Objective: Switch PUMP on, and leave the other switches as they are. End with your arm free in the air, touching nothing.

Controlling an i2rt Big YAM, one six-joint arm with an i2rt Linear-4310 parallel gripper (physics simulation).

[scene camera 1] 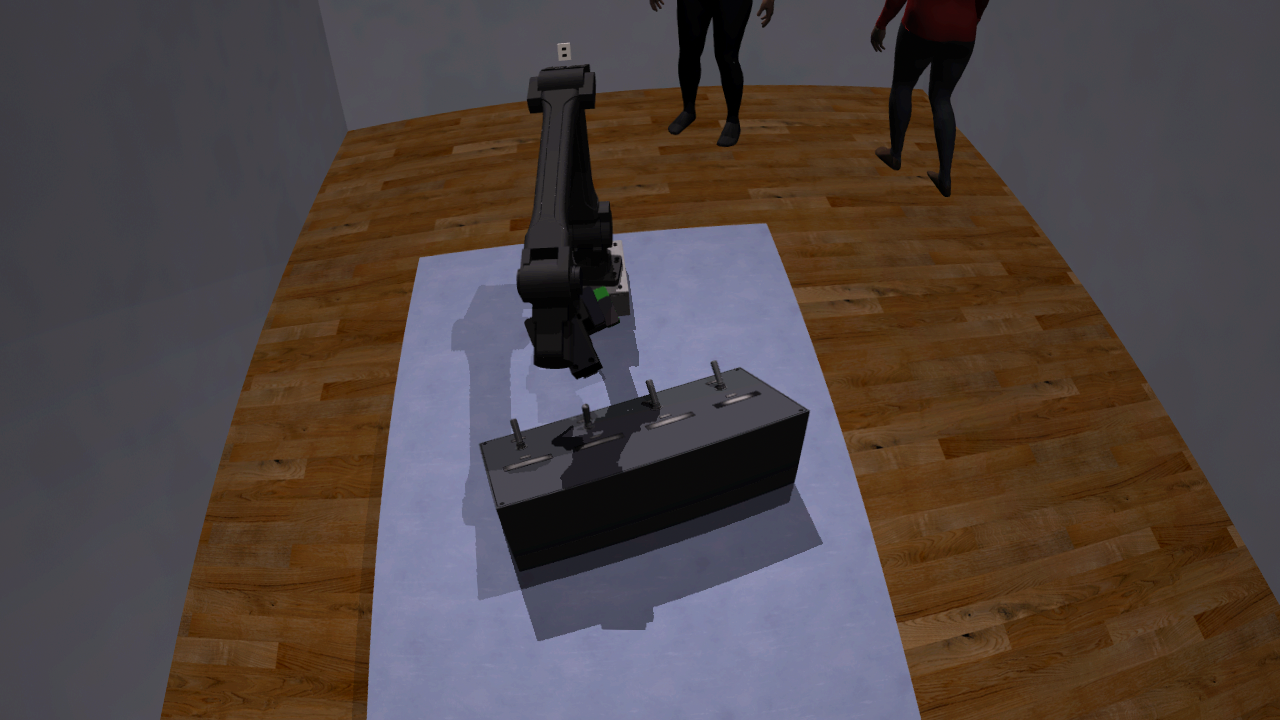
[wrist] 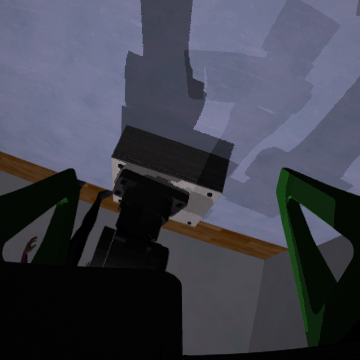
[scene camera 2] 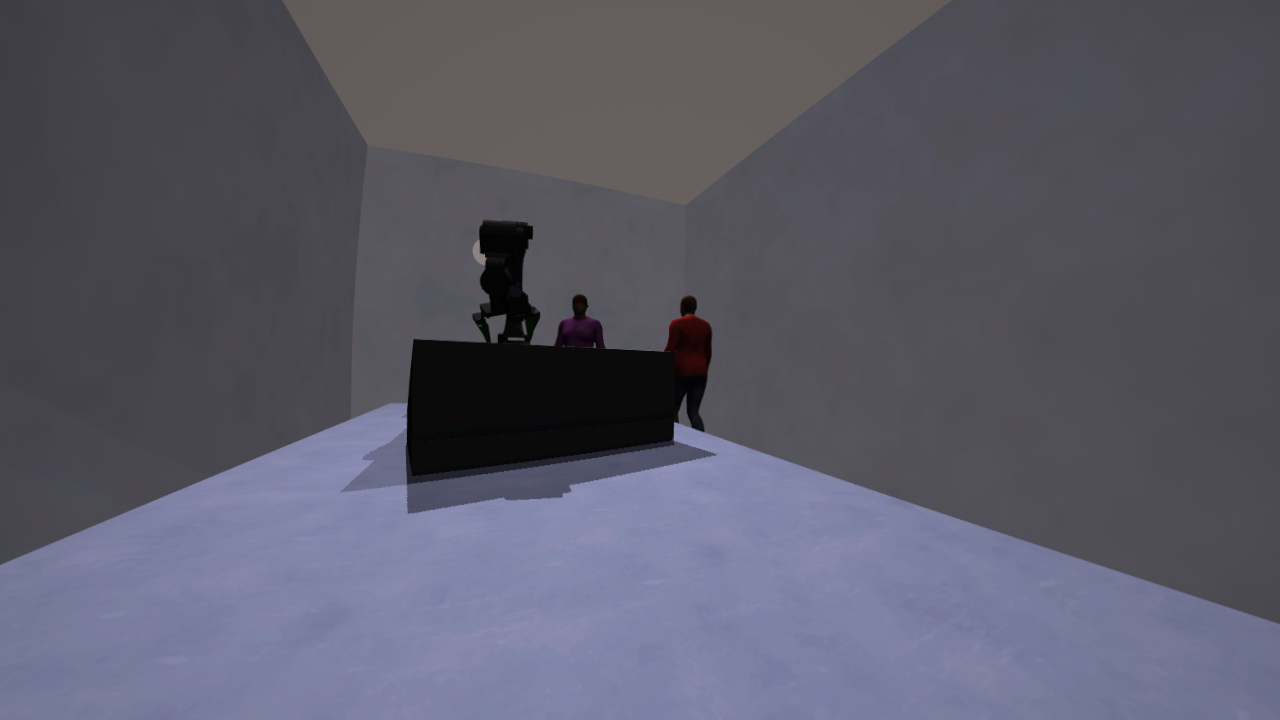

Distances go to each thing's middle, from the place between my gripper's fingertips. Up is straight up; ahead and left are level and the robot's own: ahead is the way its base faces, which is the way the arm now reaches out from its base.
Right now my hand is 140 mm short of the dark switch box (scene camera 1: 569,488), 120 mm above it and 100 mm to the right of it.
